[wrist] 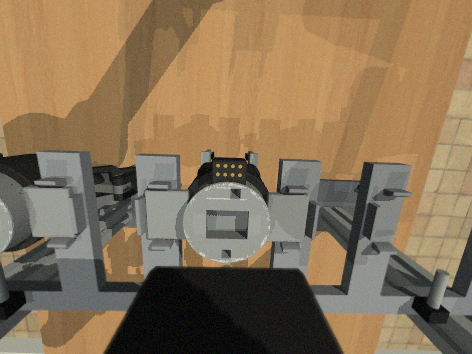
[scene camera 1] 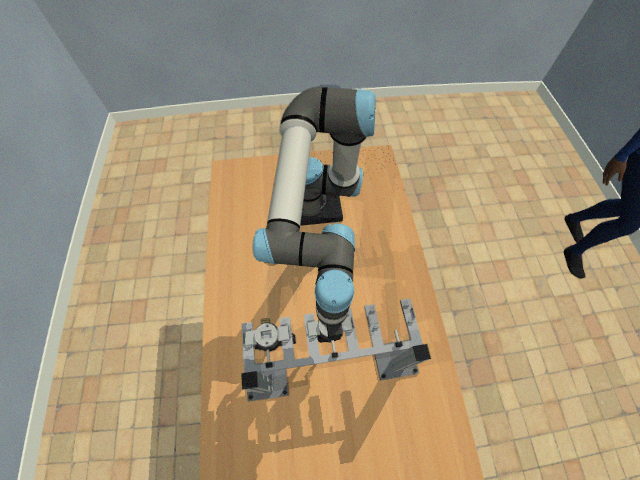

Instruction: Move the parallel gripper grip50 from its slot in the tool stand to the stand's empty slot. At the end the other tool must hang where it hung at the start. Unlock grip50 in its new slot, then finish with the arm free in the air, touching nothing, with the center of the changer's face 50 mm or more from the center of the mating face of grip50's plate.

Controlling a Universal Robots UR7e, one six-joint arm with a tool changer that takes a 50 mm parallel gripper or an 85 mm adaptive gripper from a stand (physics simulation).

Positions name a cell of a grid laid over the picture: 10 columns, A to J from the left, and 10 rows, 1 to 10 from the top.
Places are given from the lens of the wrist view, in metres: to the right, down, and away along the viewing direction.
grip50 parallel gripper (wrist: E7): -0.01, 0.03, 0.16
tool stand (wrist: H7): 0.10, 0.03, 0.17
The marked spots on the tool stand and the grip50 parallel gripper are 0.11 m apart.
